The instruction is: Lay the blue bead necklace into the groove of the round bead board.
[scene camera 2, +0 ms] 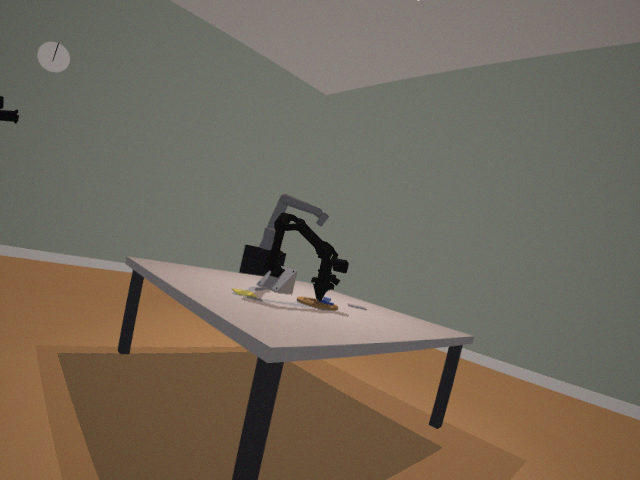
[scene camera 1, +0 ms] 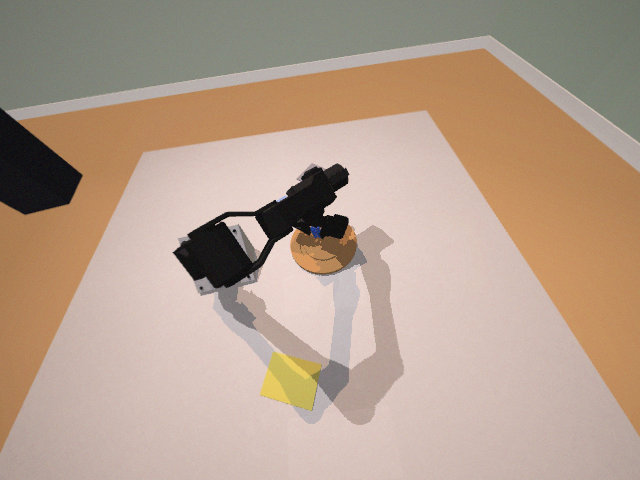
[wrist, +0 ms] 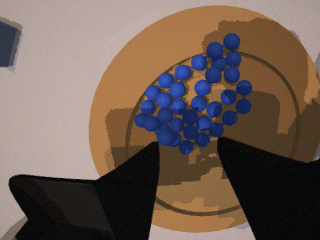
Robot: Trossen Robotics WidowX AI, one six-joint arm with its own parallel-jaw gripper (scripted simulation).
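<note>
You'd find the gripper in the pictures, plus a flat yellow square and a round wooden bead board. And in the wrist view, the gripper shows too.
</note>
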